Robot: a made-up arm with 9 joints.
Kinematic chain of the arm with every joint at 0, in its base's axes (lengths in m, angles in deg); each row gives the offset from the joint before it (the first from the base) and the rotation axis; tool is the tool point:
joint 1: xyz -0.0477 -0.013 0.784 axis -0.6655 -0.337 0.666
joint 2: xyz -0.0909 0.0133 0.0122 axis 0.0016 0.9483 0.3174
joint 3: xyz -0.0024 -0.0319 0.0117 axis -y
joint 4: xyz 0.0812 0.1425 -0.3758 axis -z
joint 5: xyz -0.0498 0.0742 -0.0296 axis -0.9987 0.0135 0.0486
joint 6: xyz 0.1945 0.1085 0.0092 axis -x
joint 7: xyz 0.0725 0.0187 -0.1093 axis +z
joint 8: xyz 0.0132 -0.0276 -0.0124 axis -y
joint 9: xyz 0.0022 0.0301 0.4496 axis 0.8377 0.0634 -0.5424
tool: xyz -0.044 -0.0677 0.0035
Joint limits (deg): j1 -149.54..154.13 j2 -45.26..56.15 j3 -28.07..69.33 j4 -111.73..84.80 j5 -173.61..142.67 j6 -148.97..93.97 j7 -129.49..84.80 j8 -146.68..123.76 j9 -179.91..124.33
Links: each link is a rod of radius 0.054 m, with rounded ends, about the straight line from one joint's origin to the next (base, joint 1, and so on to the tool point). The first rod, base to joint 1, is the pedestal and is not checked.
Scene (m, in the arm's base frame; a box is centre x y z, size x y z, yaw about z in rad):
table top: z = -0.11
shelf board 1: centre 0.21 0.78 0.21 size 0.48 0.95 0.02 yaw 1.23
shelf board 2: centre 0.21 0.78 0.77 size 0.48 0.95 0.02 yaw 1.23
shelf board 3: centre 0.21 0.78 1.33 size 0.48 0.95 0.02 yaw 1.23
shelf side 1: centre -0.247 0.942 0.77 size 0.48 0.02 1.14 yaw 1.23
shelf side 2: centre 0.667 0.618 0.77 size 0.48 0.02 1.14 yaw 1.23
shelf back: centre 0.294 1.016 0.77 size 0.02 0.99 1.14 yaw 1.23
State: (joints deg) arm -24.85 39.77 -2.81 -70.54 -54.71 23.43 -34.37 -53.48 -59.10
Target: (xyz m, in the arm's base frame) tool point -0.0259 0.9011 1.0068
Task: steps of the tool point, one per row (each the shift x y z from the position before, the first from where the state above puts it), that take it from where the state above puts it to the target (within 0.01 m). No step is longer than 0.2 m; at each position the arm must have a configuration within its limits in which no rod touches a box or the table.
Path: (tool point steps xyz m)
1: -0.0488 -0.1350 -0.0260
2: -0.0436 -0.1254 0.0261
3: -0.0053 0.0627 0.1201
4: -0.0287 0.0255 0.1315
5: -0.0480 -0.0163 0.1291
6: -0.0610 -0.0582 0.1127
7: 0.0574 0.1487 -0.0263
8: 0.0452 0.1268 -0.0207
9: 0.0323 0.1049 0.0040
10: 0.0286 0.0803 0.0430

